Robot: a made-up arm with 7 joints. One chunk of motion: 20 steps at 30 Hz.
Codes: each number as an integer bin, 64 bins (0 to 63) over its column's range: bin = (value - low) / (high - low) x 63, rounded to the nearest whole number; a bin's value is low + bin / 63 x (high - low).
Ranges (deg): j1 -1.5..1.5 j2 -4..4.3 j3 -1..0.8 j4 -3..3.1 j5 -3..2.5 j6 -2.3..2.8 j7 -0.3..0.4
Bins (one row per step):
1: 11 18 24 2 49 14 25
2: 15 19 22 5 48 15 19
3: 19 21 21 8 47 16 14
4: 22 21 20 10 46 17 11
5: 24 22 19 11 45 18 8
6: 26 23 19 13 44 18 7
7: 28 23 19 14 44 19 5
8: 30 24 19 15 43 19 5
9: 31 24 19 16 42 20 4
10: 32 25 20 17 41 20 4
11: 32 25 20 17 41 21 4
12: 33 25 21 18 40 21 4
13: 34 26 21 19 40 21 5
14: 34 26 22 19 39 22 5
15: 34 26 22 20 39 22 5
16: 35 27 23 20 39 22 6
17: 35 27 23 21 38 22 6
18: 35 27 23 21 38 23 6
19: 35 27 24 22 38 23 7
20: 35 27 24 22 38 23 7
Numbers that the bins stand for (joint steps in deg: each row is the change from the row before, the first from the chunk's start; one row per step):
1: -0.976 -1.629 -0.314 -2.806 1.278 -1.167 -0.022
2: -0.786 -1.497 -0.371 -2.516 1.190 -1.086 -0.089
3: -0.595 -1.233 -0.400 -2.225 1.103 -1.005 -0.144
4: -0.452 -1.233 -0.429 -2.032 1.016 -0.924 -0.178
5: -0.357 -1.102 -0.457 -1.935 0.929 -0.843 -0.211
6: -0.262 -0.970 -0.457 -1.741 0.841 -0.843 -0.222
7: -0.167 -0.970 -0.457 -1.644 0.841 -0.762 -0.244
8: -0.071 -0.838 -0.457 -1.548 0.754 -0.762 -0.244
9: -0.024 -0.838 -0.457 -1.451 0.667 -0.681 -0.256
10: 0.024 -0.706 -0.429 -1.354 0.579 -0.681 -0.256
11: 0.024 -0.706 -0.429 -1.354 0.579 -0.600 -0.256
12: 0.071 -0.706 -0.400 -1.257 0.492 -0.600 -0.256
13: 0.119 -0.575 -0.400 -1.160 0.492 -0.600 -0.244
14: 0.119 -0.575 -0.371 -1.160 0.405 -0.519 -0.244
15: 0.119 -0.575 -0.371 -1.063 0.405 -0.519 -0.244
16: 0.167 -0.443 -0.343 -1.063 0.405 -0.519 -0.233
17: 0.167 -0.443 -0.343 -0.967 0.317 -0.519 -0.233
18: 0.167 -0.443 -0.343 -0.967 0.317 -0.438 -0.233
19: 0.167 -0.443 -0.314 -0.870 0.317 -0.438 -0.222
20: 0.167 -0.443 -0.314 -0.870 0.317 -0.438 -0.222

